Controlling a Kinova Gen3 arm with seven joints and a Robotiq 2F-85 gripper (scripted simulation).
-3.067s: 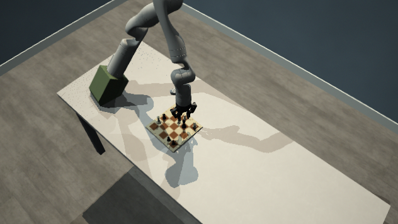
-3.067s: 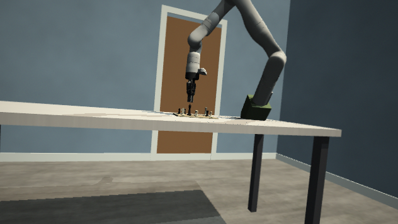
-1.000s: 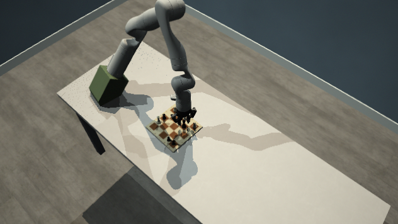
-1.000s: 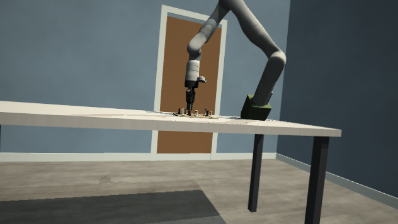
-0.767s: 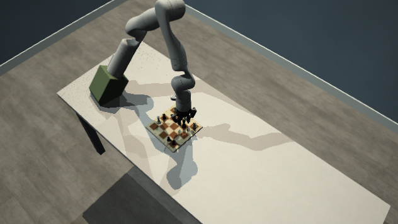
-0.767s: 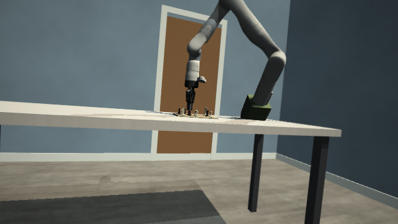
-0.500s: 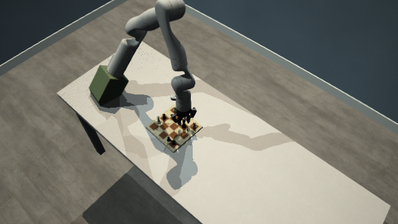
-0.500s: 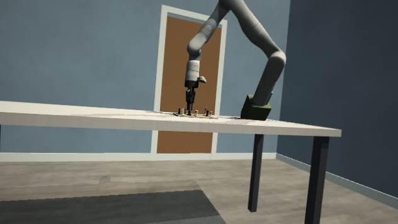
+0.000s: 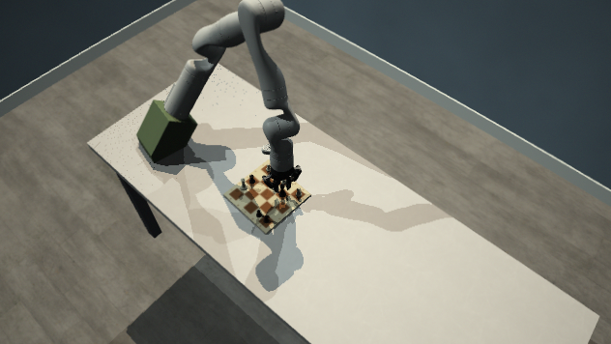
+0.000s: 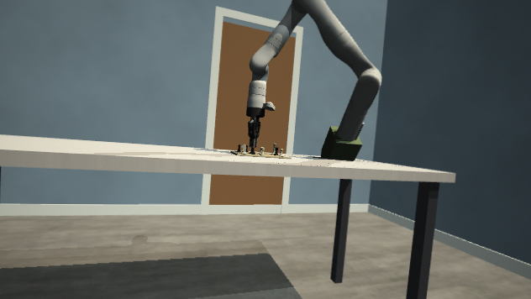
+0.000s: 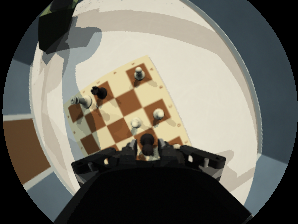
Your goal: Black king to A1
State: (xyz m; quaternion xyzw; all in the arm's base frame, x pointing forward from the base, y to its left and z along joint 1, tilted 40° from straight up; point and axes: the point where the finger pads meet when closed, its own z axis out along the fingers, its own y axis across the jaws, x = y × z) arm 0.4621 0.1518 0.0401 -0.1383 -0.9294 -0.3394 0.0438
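The black king lies 10 mm below my hand. Round my hand: chessboard (30 mm behind, 40 mm to the right, 50 mm below).
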